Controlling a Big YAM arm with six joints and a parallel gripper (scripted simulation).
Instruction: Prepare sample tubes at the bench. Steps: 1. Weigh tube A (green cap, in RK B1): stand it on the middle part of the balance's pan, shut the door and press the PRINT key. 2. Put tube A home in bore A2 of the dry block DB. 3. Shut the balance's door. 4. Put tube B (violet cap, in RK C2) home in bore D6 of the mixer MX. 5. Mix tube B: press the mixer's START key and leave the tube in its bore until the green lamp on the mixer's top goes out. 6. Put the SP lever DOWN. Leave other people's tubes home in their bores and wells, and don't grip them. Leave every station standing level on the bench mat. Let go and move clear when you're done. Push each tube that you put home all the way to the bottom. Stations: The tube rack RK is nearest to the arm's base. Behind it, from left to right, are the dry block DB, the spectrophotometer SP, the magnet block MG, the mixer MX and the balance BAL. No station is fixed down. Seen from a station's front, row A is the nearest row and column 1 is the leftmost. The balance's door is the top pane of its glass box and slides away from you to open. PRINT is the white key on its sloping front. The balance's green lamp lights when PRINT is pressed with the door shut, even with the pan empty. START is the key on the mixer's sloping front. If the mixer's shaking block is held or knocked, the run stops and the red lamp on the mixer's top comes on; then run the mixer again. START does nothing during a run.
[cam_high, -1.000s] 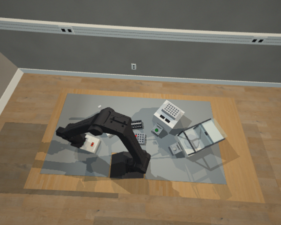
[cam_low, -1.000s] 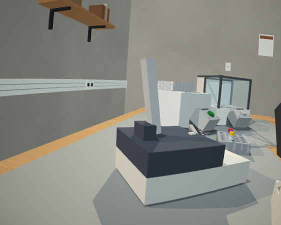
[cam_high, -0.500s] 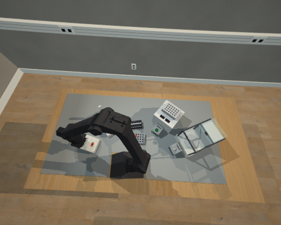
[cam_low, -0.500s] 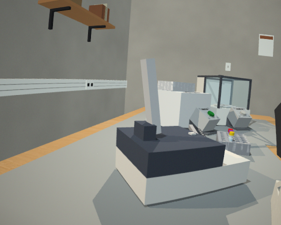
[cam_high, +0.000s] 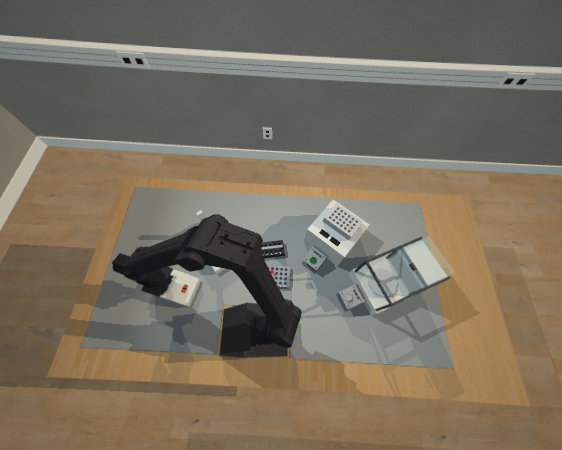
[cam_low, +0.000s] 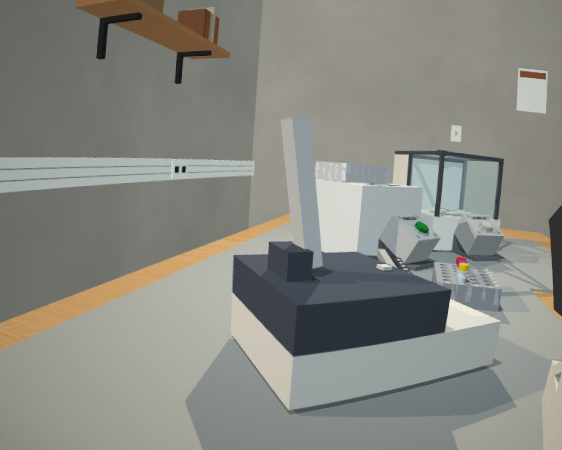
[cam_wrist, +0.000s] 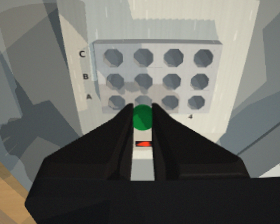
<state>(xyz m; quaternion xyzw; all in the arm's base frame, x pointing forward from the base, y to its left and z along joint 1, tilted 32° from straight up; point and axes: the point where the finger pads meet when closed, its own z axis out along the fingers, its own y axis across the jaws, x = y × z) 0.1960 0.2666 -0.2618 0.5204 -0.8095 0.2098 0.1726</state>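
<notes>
My gripper is now 60 mm above the dry block and 10 mm to the left of it. Also, from my hand: SP lever: 230 mm ahead, 150 mm to the right, 60 mm above; rack RK: 410 mm to the right, 70 mm below, 10 mm ahead; violet-capped tube B: 380 mm to the right, 60 mm below, 20 mm ahead.
</notes>
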